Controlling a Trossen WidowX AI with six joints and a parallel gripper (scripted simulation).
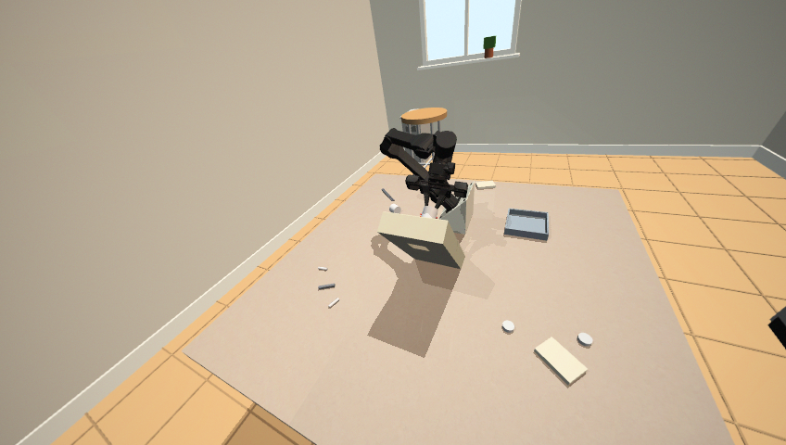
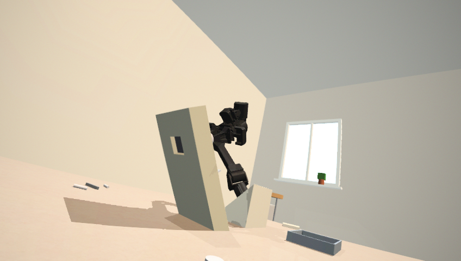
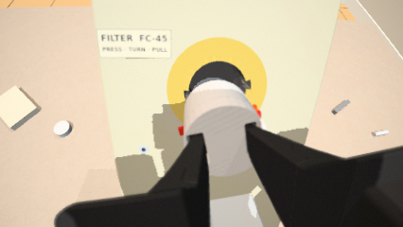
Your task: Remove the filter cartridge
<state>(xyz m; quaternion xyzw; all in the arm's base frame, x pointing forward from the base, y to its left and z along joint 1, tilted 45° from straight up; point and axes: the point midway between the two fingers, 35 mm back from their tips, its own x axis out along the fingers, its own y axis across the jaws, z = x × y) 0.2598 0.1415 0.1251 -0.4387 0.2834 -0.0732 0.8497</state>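
Now: gripper tip 110 mm above the cream service panel and 20 mm short of it. Also, from my gripper tip: grey-blue tray 370 mm behind, 270 mm to the left, 260 mm below; filter cartridge 10 mm below, 10 mm ahead.
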